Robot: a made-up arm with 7 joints.
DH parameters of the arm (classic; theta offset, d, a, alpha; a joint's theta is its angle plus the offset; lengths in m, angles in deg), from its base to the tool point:
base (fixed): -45 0 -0.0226 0
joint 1: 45 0.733 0.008 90
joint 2: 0 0.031 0.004 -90
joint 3: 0 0.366 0.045 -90
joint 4: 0 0.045 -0.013 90
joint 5: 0 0.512 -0.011 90
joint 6: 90 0.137 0.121 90
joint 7: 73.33 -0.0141 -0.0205 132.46
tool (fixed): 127.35 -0.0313 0 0
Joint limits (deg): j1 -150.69..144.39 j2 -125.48..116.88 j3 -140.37..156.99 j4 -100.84..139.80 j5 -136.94..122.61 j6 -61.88..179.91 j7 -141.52..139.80
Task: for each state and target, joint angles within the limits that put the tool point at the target. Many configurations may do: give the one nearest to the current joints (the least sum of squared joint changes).
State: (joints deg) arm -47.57 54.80 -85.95 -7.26 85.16 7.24 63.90
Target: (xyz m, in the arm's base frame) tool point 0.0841 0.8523 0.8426
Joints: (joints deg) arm -66.26 73.36 -77.81 -62.17 78.01 14.09 61.01
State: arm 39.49 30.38 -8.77 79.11 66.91 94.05 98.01
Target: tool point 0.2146 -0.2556 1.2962
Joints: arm 28.67 46.28 -21.47 88.24 68.93 103.46 98.72
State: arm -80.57 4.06 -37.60 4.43 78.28 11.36 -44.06
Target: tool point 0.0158 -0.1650 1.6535
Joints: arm -69.87 21.08 -2.90 33.49 87.17 6.61 -41.15
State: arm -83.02 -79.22 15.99 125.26 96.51 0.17 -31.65
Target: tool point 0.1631 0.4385 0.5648
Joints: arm -35.57 -111.74 57.19 119.95 110.26 -4.84 -35.69
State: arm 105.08 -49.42 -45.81 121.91 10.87 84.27 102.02
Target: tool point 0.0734 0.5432 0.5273
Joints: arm 123.48 -44.30 -29.12 132.42 9.92 89.79 100.43
